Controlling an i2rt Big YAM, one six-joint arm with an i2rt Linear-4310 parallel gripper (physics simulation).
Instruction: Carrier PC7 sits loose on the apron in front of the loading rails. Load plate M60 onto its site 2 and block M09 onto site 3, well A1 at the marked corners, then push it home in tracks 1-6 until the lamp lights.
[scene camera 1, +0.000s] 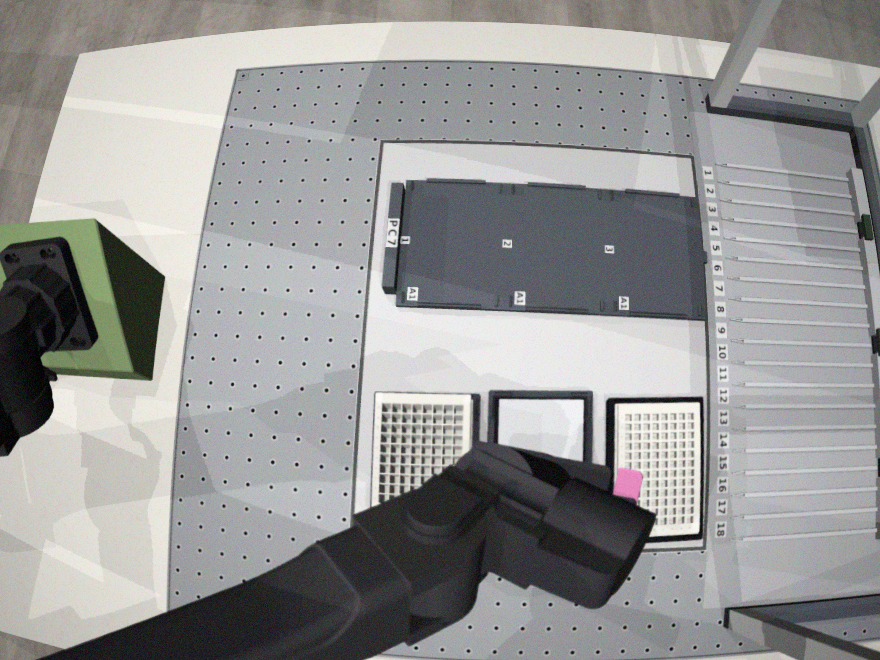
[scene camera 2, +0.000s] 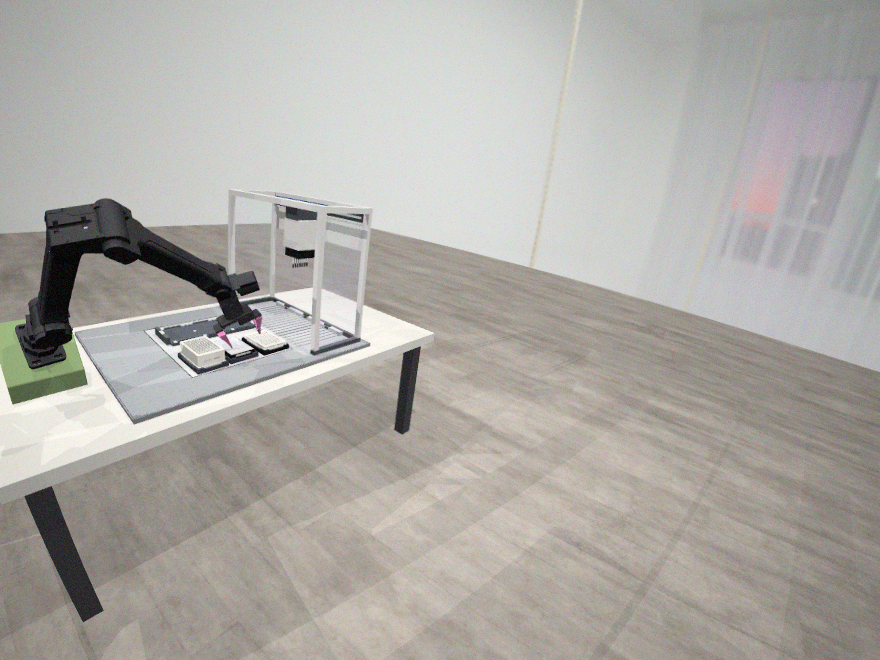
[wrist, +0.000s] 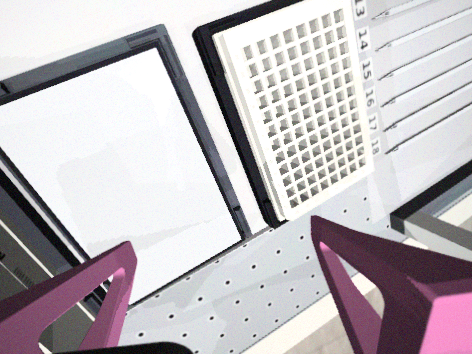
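Pixels of known places: gripper, fingertip midpoint: (scene camera 2: 245, 340) (wrist: 221, 238); arm's base, origin of the base link: (scene camera 1: 52, 293) (scene camera 2: 41, 344).
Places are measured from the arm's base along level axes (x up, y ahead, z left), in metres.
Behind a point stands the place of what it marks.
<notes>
The dark carrier PC7 (scene camera 1: 554, 273) @(x -0.091, y 0.501, z 0.028 m) lies on the white apron in front of the rails, slightly askew. Its sites 1, 2 and 3 are bare, with A1 marks along one long side. A tall white well block (scene camera 1: 426, 433) @(x -0.087, y 0.376, z -0.124 m) (scene camera 2: 203, 350) @(x -0.050, y 0.362, z -0.187 m) and a shallow white plate (scene camera 1: 671, 454) @(x -0.086, y 0.607, z -0.155 m) (scene camera 2: 265, 341) @(x -0.079, y 0.581, z -0.187 m) (wrist: 300, 110) @(x -0.076, y 0.584, z -0.160 m) sit in dark holders at opposite ends of a row. Names M60 and M09 are not readable. My gripper (scene camera 2: 243, 339) @(x -0.053, y 0.503, z -0.193 m) (wrist: 221, 238) @(x -0.053, y 0.503, z -0.193 m) is wide open and empty, above the row near the middle holder and the shallow plate. The arm hides part of the row in scene camera 1.
The middle holder (scene camera 1: 540, 394) (wrist: 202, 140) has a dark rim around a flat white area. Numbered rails (scene camera 1: 803, 343) @(x -0.098, y 0.773, z -0.049 m) lie at the right. A frame (scene camera 2: 319, 277) @(x 0.162, y 0.675, z -0.336 m) stands over them with a tool head (scene camera 2: 298, 234) @(x 0.251, y 0.782, z -0.095 m) hanging inside. The arm stands on a green block (scene camera 1: 127, 305) @(x -0.035, y 0.078, z -0.006 m) (scene camera 2: 49, 387) @(x -0.095, y -0.012, z -0.063 m).
</notes>
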